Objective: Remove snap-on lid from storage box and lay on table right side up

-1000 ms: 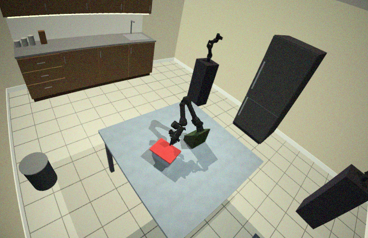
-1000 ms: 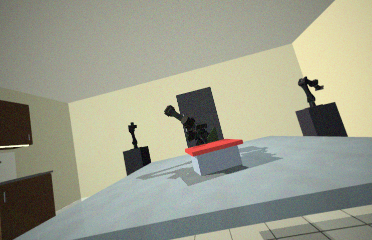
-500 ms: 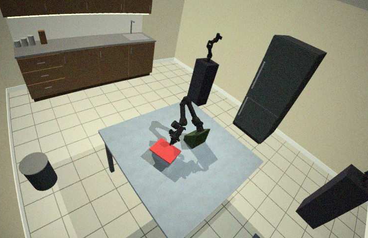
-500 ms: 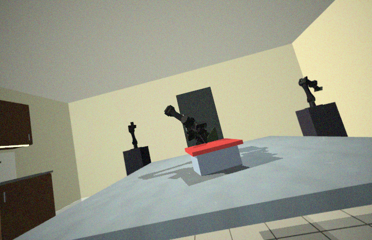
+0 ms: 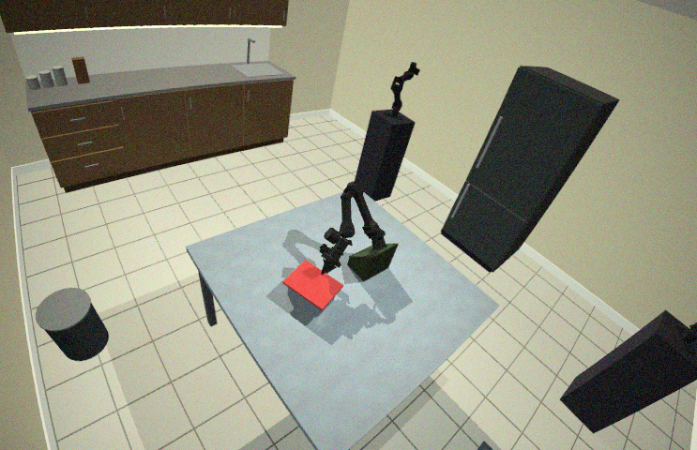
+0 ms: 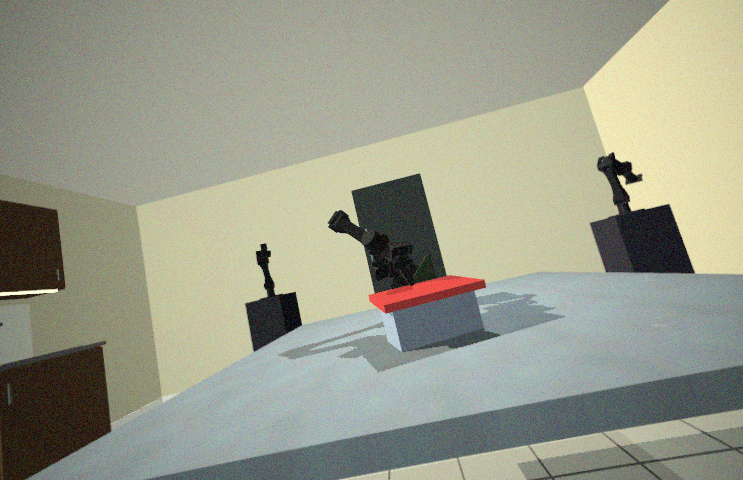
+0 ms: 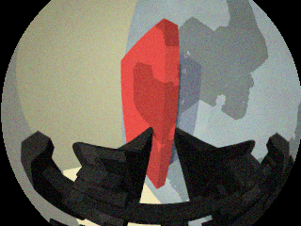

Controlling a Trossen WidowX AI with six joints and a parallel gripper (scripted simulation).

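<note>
The red lid lies 70 mm ahead of my gripper tip and 30 mm to the left of it. Round my gripper tip: grey storage box 70 mm ahead, 30 mm to the left, 60 mm below.
</note>
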